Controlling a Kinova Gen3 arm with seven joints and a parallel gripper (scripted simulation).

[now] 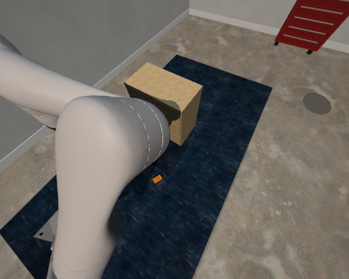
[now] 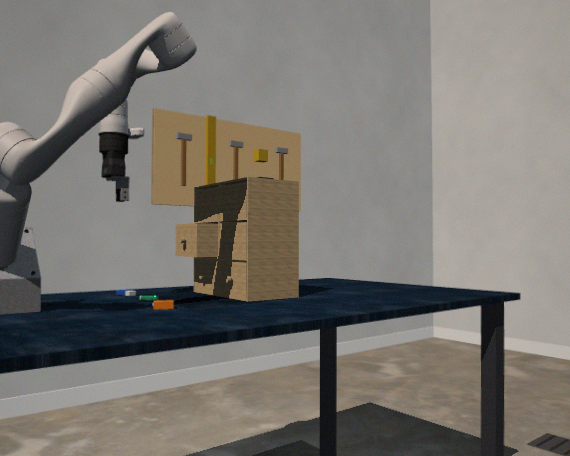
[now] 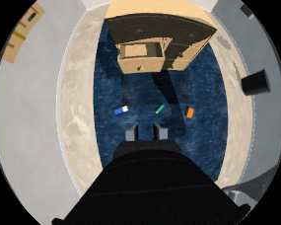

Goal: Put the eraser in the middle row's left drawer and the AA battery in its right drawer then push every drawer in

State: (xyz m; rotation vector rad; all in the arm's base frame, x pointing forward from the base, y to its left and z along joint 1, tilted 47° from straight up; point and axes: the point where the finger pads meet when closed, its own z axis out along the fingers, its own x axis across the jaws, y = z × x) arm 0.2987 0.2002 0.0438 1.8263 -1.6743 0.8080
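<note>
My hand is 50 mm short of the white eraser, 110 mm to the right of it and 280 mm above it. From my hand the other things lie so: green AA battery (50 mm ahead, 70 mm to the right, 280 mm below); orange block (20 mm ahead, 230 mm to the right, 280 mm below).
</note>
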